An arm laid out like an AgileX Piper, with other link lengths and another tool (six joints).
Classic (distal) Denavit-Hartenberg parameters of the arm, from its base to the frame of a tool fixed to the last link. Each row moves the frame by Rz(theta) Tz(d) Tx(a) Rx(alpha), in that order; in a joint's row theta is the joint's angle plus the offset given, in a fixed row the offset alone. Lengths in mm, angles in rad.
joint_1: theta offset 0  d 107.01  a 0  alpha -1.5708
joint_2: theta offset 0.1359  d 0  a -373.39  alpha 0
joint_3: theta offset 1.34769  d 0  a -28.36  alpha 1.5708
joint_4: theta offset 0  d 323.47  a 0  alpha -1.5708
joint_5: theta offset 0  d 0  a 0  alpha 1.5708
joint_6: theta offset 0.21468  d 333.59  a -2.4  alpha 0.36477
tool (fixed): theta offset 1.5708  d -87.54  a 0  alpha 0
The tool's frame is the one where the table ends.
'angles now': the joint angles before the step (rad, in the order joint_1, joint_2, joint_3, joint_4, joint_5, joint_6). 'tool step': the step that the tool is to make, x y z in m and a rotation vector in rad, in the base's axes. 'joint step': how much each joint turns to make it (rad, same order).
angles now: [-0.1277, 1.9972, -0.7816, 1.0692, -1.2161, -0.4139]
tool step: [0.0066, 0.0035, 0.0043, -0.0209, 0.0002, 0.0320]
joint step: [-0.0018, 0.0001, -0.0001, -0.0395, -0.0050, 0.0001]
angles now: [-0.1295, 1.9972, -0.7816, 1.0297, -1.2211, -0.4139]
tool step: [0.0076, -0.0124, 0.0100, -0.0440, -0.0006, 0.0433]
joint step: [-0.0503, 0.0000, -0.0058, -0.1039, 0.0001, 0.0021]
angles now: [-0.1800, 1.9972, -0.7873, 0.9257, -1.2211, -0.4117]
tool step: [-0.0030, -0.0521, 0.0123, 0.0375, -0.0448, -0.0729]
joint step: [-0.1011, 0.0002, -0.0763, -0.0031, 0.0682, 0.0000]
